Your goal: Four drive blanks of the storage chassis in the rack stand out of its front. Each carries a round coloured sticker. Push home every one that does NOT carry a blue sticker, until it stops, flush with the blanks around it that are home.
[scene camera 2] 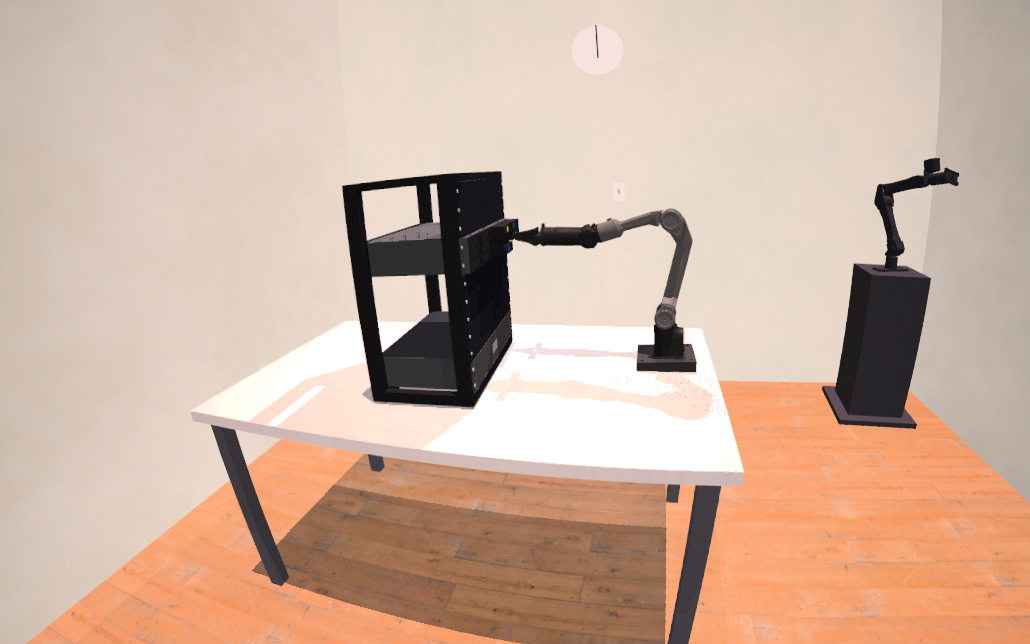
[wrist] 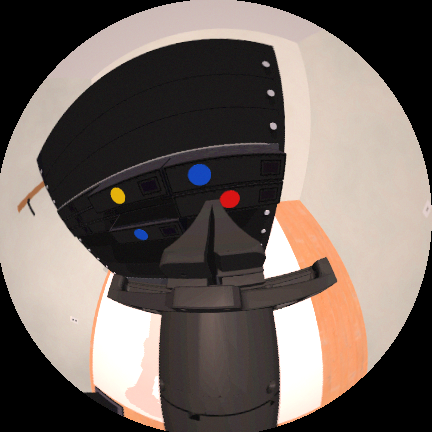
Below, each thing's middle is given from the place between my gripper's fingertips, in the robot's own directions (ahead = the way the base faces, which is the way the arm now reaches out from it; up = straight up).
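My hand is 10 mm below the red-stickered blank (wrist: pixel 251 194), 60 mm short of it and 10 mm to the left of it. The black rack (scene camera 2: pixel 460 349) is 150 mm ahead of my hand, 180 mm to the left of it and 90 mm below it.
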